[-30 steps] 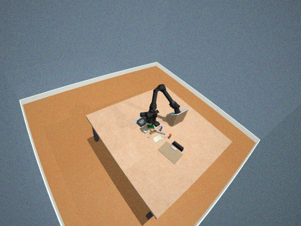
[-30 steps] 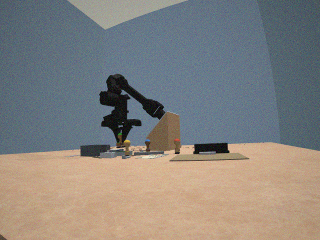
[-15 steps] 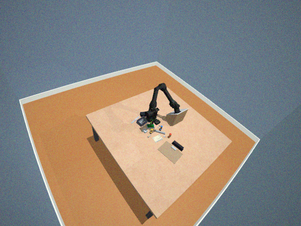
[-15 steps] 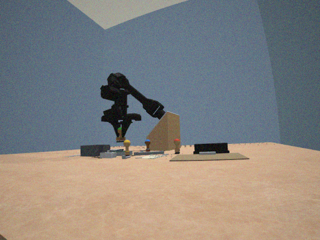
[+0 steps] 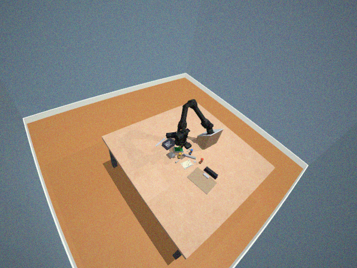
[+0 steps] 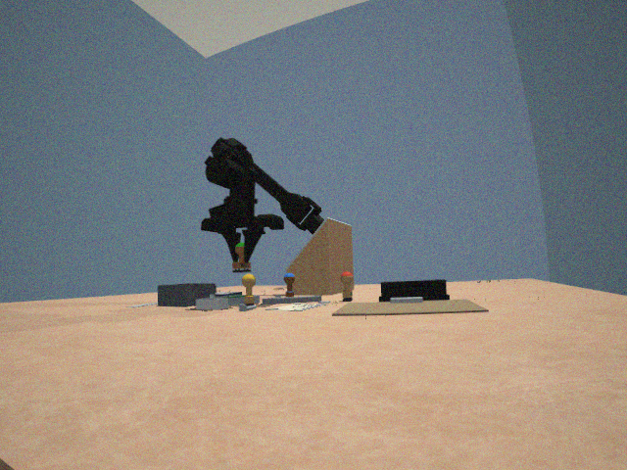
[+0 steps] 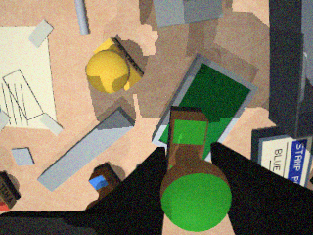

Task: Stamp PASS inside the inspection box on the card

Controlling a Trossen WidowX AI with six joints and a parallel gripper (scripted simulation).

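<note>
The pale card lies 15 cm to the left of my gripper tip, 9 cm below it and 5 cm ahead of it. From my gripper tip the other things lie so: green ink pad 9 cm below, 2 cm to the right, 1 cm behind; then green-knobbed stamp right at my gripper tip; then yellow-knobbed stamp 7 cm below, 4 cm to the left, 4 cm ahead.
</note>
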